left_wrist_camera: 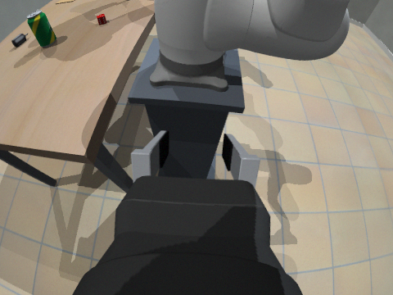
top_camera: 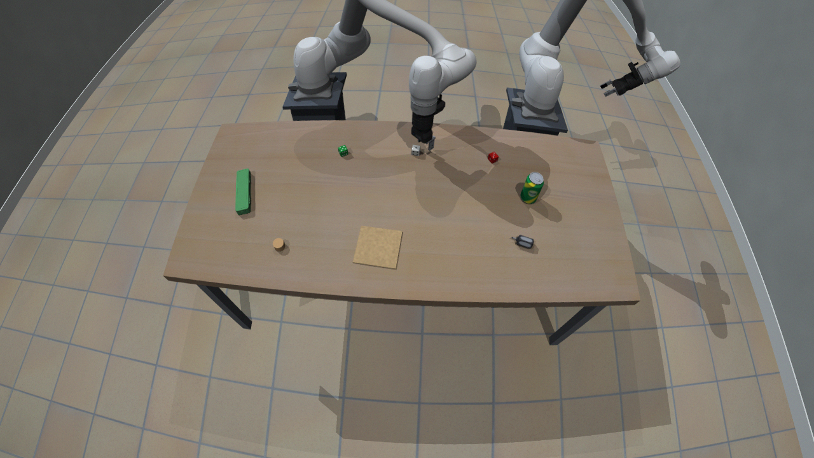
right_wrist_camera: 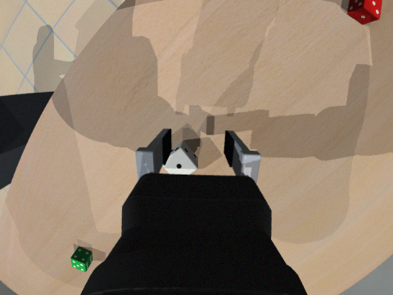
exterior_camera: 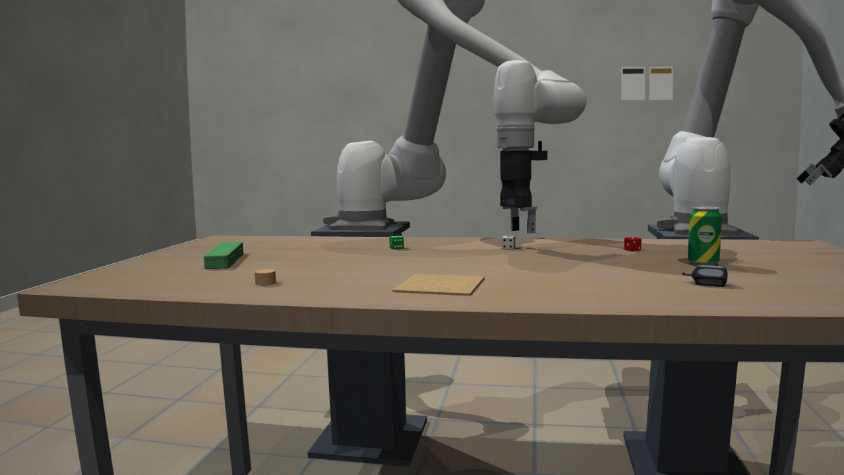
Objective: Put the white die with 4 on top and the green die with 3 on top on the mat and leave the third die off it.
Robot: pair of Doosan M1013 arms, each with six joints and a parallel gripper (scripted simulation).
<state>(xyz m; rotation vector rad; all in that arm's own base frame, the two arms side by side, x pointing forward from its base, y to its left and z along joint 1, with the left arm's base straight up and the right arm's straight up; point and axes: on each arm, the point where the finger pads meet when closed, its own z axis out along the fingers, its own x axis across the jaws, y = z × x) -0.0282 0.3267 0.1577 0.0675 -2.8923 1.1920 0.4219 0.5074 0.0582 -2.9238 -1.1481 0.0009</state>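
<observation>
The white die is 1 cm ahead of my right hand, 4 cm to the right of it and 4 cm below it. From my right hand the other things lie so: can: 17 cm ahead, 40 cm to the left; then red die: 27 cm to the left, 4 cm below; then green die: 4 cm ahead, 31 cm to the right, 4 cm below.
</observation>
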